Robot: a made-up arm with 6 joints.
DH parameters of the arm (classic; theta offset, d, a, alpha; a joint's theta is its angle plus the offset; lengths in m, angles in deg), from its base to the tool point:
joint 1: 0 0.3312 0 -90
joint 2: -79.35 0 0.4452 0
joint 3: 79.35 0 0.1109 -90
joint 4: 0 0.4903 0 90
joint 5: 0 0 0.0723 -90
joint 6: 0 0.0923 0 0
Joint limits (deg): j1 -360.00..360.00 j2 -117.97..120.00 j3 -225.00..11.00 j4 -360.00..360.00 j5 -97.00..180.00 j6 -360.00..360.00
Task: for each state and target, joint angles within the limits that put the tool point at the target. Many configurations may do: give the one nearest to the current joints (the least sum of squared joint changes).
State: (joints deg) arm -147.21 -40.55 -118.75 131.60 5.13 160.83
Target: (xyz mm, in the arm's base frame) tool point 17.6 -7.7 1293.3
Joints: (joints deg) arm -152.80 -41.39 -106.86 126.15 47.12 160.83
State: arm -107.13 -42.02 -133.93 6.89 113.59 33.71
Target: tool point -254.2 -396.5 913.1
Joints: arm -123.28 -12.78 -93.49 2.49 120.18 33.71
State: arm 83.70 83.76 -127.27 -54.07 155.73 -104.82
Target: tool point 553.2 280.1 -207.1
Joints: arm 35.02 97.39 -116.12 -56.14 153.27 -104.82
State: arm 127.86 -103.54 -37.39 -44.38 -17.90 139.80
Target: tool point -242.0 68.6 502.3
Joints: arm 148.12 -59.87 -2.23 -52.10 -10.70 139.80
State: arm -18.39 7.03 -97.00 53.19 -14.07 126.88
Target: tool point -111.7 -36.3 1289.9
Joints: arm -23.93 -38.43 -112.07 51.36 -20.92 126.88
